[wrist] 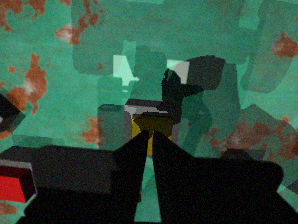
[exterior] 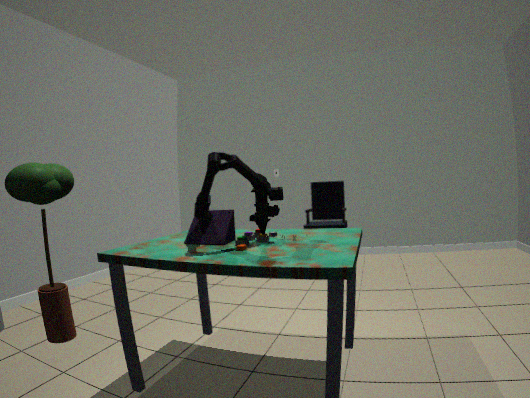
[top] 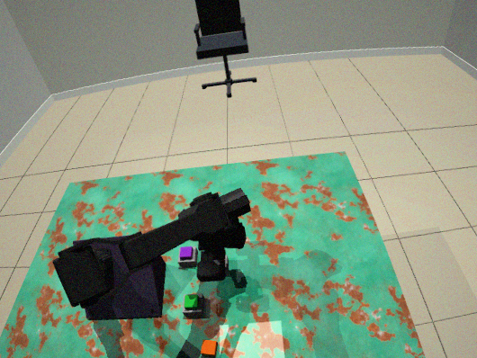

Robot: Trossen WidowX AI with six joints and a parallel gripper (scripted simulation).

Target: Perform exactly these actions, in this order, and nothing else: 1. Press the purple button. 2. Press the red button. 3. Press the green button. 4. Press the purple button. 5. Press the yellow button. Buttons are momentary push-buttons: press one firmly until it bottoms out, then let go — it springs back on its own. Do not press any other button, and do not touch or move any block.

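The yellow button is 1 cm below my gripper tip. Round my gripper tip: green button: 7 cm behind, 11 cm to the right; then red button: 7 cm behind, 14 cm to the left, 1 cm below; then purple button: 9 cm behind, 4 cm to the left.
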